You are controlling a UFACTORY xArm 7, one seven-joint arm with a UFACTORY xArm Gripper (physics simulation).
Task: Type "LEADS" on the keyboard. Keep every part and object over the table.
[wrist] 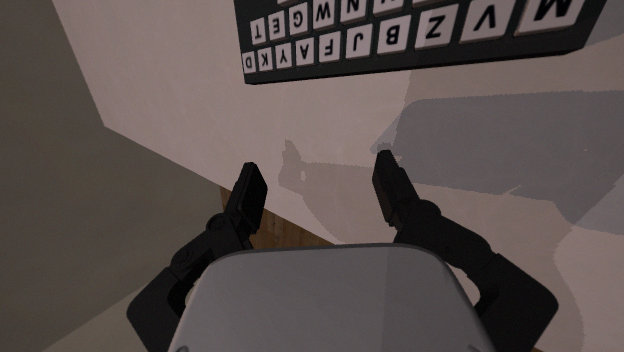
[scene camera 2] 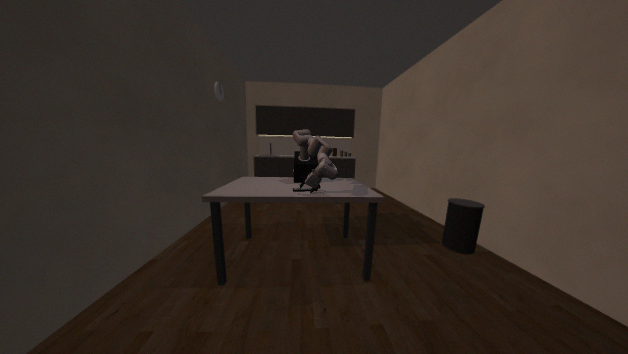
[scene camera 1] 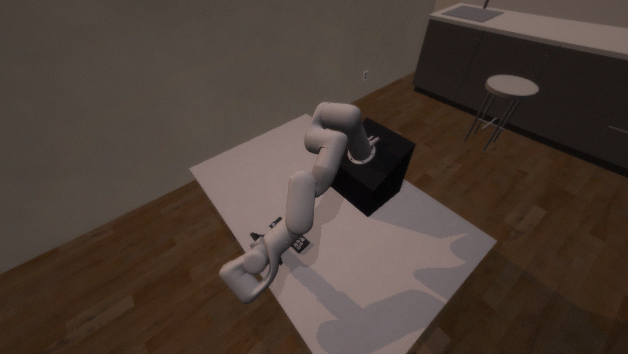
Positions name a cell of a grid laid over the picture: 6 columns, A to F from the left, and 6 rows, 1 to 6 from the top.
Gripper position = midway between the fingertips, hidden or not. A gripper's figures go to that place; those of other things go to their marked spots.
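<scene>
My gripper (wrist: D3) is 13 cm from the lens. I see a black keyboard (wrist: D1) too, and the black keyboard is 13 cm from the lens.
</scene>
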